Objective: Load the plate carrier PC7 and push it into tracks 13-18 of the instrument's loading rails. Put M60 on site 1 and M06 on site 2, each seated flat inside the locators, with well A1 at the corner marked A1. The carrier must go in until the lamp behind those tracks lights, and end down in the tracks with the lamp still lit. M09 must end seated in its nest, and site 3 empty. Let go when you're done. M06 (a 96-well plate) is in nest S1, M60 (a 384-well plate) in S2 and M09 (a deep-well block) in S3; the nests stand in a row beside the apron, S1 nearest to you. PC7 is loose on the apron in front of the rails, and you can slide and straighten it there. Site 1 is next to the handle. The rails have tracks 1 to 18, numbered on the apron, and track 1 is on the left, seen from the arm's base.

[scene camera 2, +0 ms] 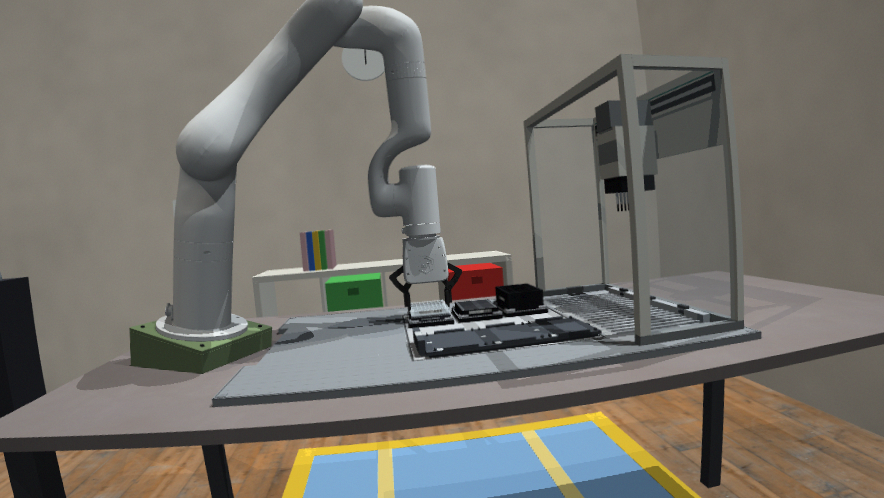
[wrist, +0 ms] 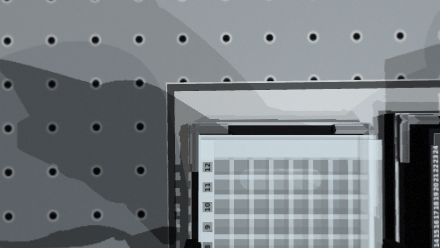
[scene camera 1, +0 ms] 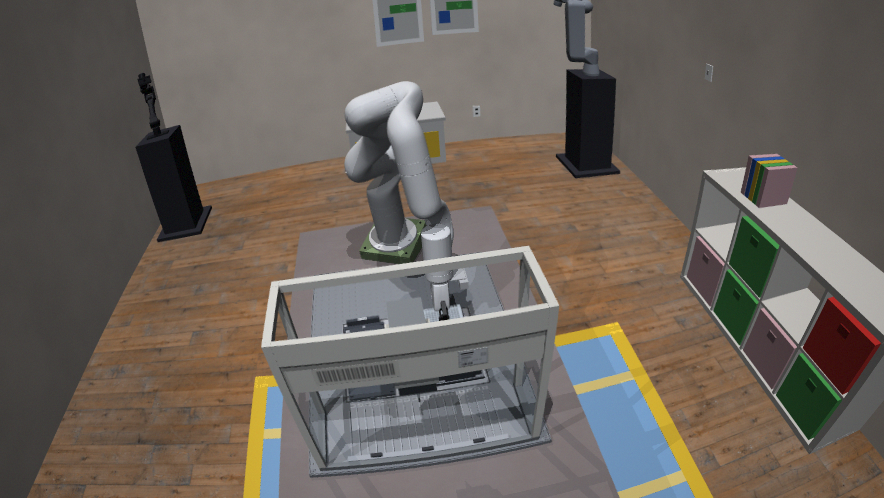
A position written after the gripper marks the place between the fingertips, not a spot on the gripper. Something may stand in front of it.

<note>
In view: the gripper (scene camera 2: pixel 428 308), a 96-well plate M06 (wrist: pixel 246 183) and a carrier PC7 (scene camera 2: pixel 513 335).
The wrist view does not show the carrier PC7: it is out of frame.
</note>
